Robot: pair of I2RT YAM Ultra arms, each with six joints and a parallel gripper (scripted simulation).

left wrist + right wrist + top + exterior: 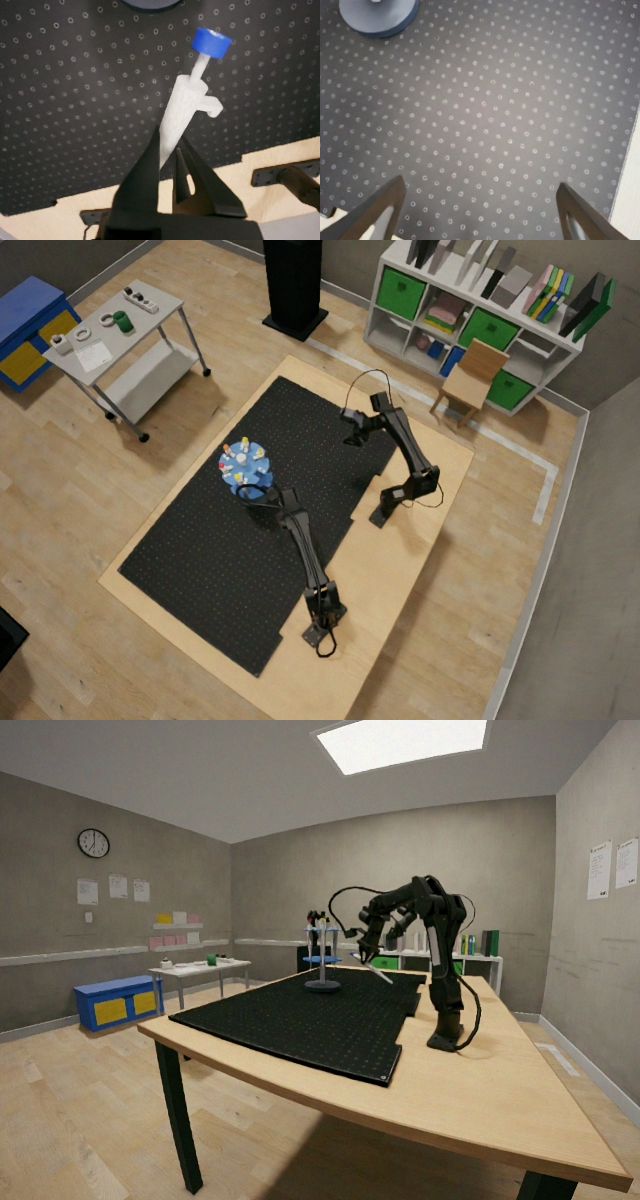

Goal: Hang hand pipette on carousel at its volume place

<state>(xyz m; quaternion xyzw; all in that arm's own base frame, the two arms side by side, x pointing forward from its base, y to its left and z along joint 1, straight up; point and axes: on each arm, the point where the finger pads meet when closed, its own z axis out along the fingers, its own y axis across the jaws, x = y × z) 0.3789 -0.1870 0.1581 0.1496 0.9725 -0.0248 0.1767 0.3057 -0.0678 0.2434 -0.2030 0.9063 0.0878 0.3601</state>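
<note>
Right now my left hand is 3 cm past the white hand pipette and 1 cm above it.
</note>
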